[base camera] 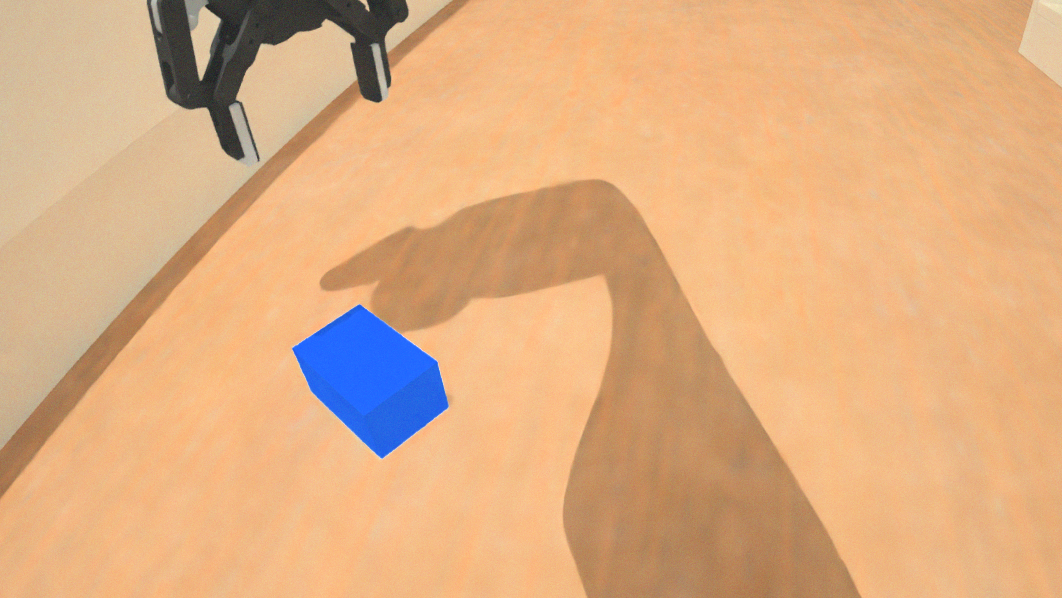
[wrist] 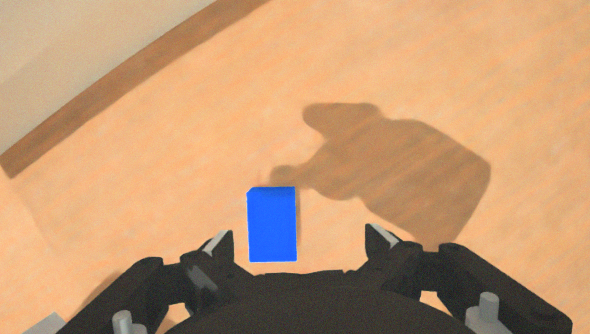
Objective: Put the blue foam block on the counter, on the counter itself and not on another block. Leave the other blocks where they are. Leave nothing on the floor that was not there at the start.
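Frame: origin at the arm's base, x ahead, y left, z up, level; centimetres.
Seen in the pictures: gripper, fingertip midpoint: (base camera: 314,128) (wrist: 299,241).
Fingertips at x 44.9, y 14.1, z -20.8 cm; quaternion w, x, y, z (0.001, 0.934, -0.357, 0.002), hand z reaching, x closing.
Observation:
A point is followed by its place in that frame.
The blue foam block (base camera: 365,371) @(x 38.8, y 13.0, z -35.2 cm) (wrist: 272,225) @(x 40.6, y 13.7, z -35.2 cm) lies on the wooden floor. My gripper (base camera: 315,127) @(x 44.9, y 14.1, z -20.8 cm) (wrist: 299,241) @(x 44.9, y 14.1, z -20.8 cm) is open and empty. In the base camera view it hangs above the floor, higher than the block. In the wrist view the block shows between the two fingertips, nearer the left one, with its long side pointing away from the palm. The fingers do not touch it. The counter's top and the other blocks do not show in either view.
A pale cabinet front (base camera: 66,170) @(x 48.7, y 37.3, z -22.8 cm) (wrist: 75,55) @(x 38.1, y 45.6, z -33.6 cm) with a dark strip along its foot runs along the left. A pale box-like corner (base camera: 1044,40) @(x 105.9, y -84.3, z -34.9 cm) shows at the upper right of the base camera view. The arm's shadow falls on the floor beside the block.

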